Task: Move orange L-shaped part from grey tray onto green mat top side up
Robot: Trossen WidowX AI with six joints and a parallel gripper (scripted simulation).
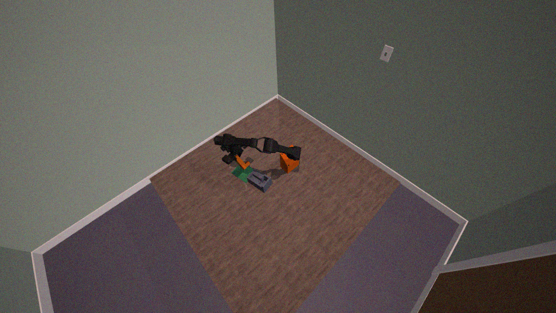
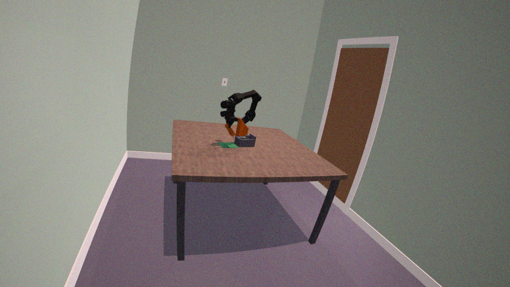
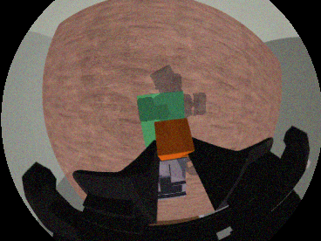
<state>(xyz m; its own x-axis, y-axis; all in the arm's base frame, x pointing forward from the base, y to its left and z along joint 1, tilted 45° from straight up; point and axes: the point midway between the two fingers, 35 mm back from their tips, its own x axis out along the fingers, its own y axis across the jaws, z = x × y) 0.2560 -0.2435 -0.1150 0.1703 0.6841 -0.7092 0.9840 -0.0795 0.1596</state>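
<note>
Right now the green mat is 20 mm to the left of my gripper tip and 170 mm below it. Round my gripper tip: orange L-shaped part (20 mm behind, 30 mm to the left, 30 mm below).
</note>
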